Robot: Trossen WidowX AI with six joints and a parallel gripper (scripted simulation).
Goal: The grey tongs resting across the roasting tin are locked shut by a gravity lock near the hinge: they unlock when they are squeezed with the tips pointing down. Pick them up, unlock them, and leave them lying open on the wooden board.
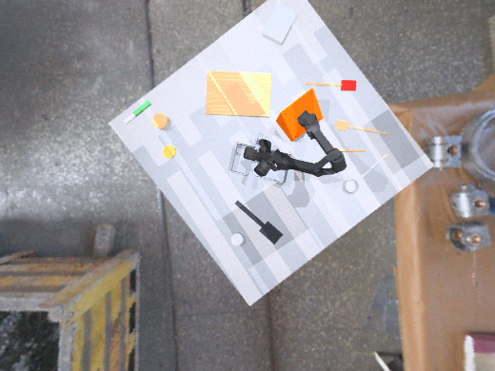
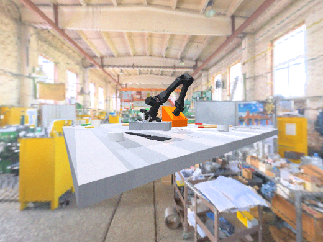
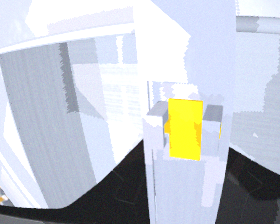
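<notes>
Right now the yellow lock piece is 3 cm behind my gripper tip and 3 cm above it. From my gripper tip the other things lie so: wooden board: 18 cm behind, 30 cm to the right, 2 cm below; then roasting tin: 1 cm behind, 6 cm to the left; then black spatula: 23 cm ahead, 31 cm to the left, 3 cm below.
</notes>
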